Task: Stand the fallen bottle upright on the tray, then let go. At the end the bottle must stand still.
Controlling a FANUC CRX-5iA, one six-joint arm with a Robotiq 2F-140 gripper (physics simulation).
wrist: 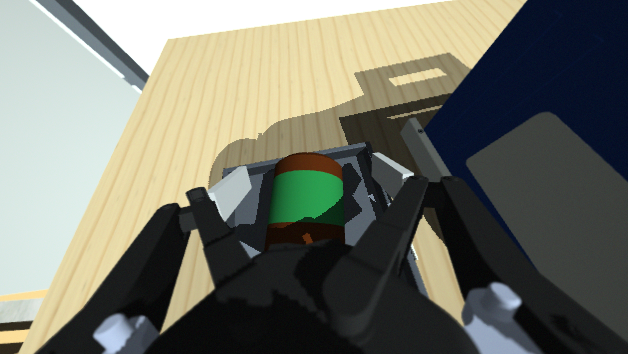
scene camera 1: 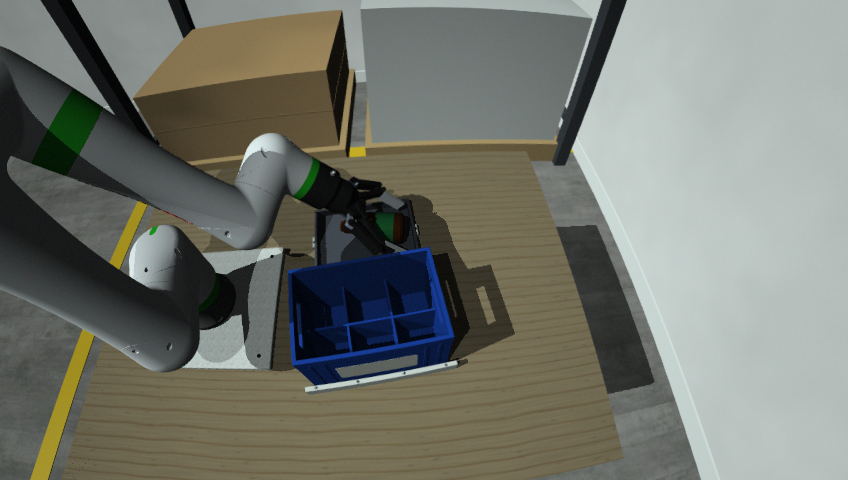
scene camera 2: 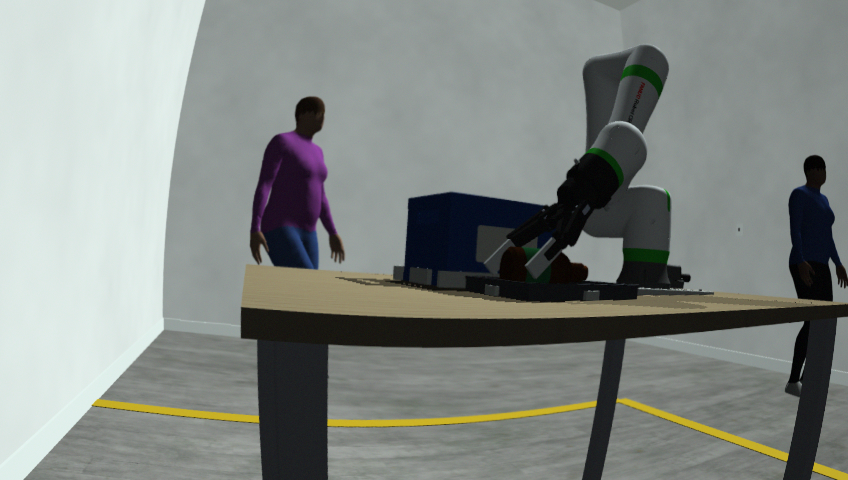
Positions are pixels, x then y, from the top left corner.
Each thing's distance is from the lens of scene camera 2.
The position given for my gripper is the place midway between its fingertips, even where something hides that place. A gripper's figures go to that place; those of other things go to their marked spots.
my gripper (scene camera 2: 508,270): 87 cm
blue crate (scene camera 2: 451,231): 99 cm
